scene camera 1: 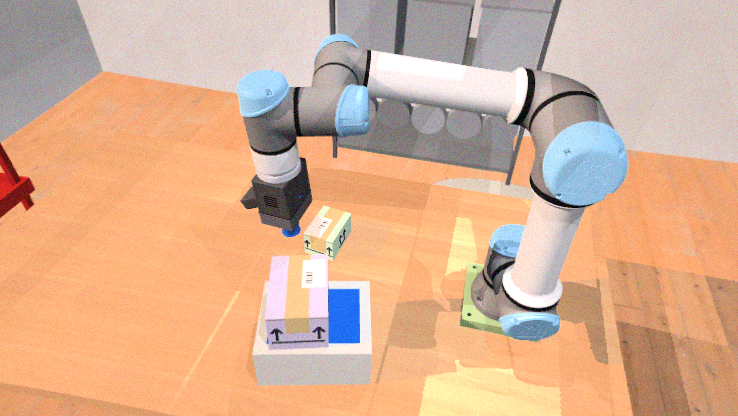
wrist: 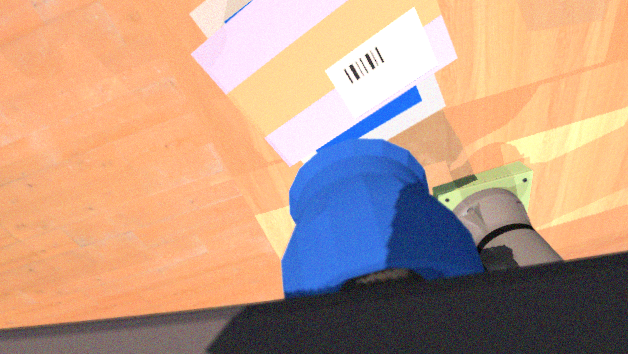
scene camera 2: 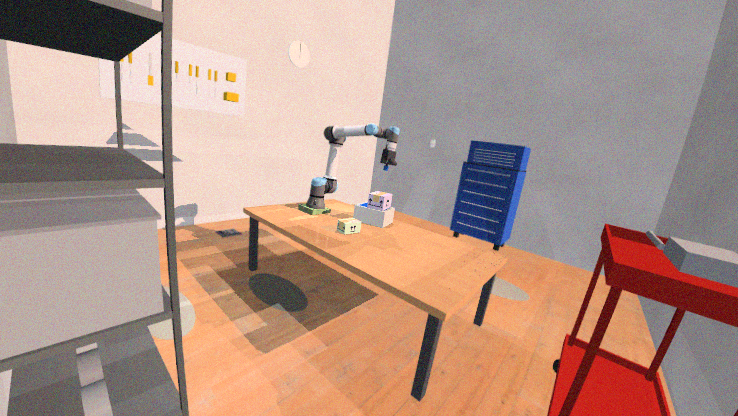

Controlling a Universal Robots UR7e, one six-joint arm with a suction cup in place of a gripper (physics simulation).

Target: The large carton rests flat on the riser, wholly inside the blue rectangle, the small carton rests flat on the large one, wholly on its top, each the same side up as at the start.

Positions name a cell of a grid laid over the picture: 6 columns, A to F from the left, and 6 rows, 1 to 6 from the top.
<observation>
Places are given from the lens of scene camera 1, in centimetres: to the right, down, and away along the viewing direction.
large carton (scene camera 1: C5): -14, 21, 107
riser (scene camera 1: C6): -5, 33, 115
small carton (scene camera 1: C4): -12, 7, 146
The marked spots on the riser and the small carton are 42 cm apart.
</observation>
